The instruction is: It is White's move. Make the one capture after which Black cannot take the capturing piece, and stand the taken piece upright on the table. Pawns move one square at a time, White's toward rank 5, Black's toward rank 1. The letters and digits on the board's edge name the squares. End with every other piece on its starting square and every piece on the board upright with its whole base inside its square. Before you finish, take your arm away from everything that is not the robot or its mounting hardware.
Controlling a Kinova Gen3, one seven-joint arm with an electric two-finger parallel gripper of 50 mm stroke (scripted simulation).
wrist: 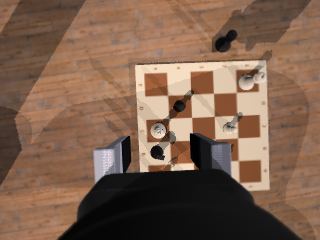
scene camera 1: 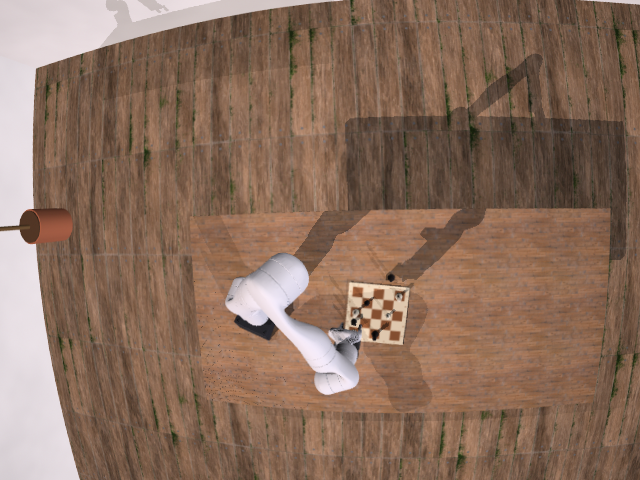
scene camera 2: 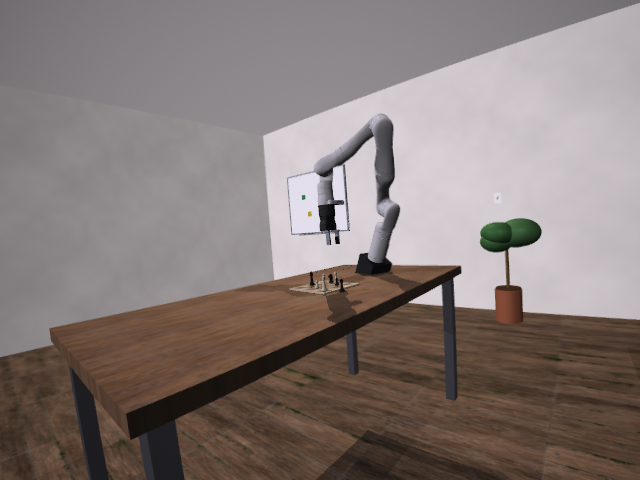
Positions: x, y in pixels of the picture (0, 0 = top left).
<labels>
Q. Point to a chessboard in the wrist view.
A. At 210, 91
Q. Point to a chessboard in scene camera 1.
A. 381, 298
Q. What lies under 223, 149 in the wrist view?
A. My gripper.
</labels>
